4 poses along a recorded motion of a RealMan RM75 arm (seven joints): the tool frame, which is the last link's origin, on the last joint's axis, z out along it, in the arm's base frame.
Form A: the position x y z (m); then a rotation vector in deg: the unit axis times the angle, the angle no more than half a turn.
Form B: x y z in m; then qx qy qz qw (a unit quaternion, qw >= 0). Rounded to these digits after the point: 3 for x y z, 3 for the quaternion.
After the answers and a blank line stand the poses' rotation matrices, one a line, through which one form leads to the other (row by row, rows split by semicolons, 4 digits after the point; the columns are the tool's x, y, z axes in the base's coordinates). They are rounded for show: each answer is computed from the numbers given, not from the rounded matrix.
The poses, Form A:
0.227 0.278 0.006 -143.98 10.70 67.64
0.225 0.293 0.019 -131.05 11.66 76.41
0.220 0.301 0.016 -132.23 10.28 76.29
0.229 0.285 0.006 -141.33 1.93 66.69
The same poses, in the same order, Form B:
0.227 0.278 0.006 -0.889 0.066 0.417 0.178
0.225 0.293 0.019 -0.836 0.074 0.487 0.241
0.220 0.301 0.016 -0.840 0.065 0.485 0.233
0.229 0.285 0.006 -0.885 0.012 0.418 0.205

0.6428 -0.2664 -0.7183; 0.0317 -0.9276 0.3723; -0.7654 -0.2621 -0.5878
0.5137 -0.3590 -0.7792; 0.1103 -0.8731 0.4749; -0.8508 -0.3299 -0.4089
0.5213 -0.3361 -0.7844; 0.1165 -0.8825 0.4556; -0.8454 -0.3289 -0.4209
0.6509 -0.1930 -0.7342; 0.1502 -0.9153 0.3738; -0.7441 -0.3536 -0.5668

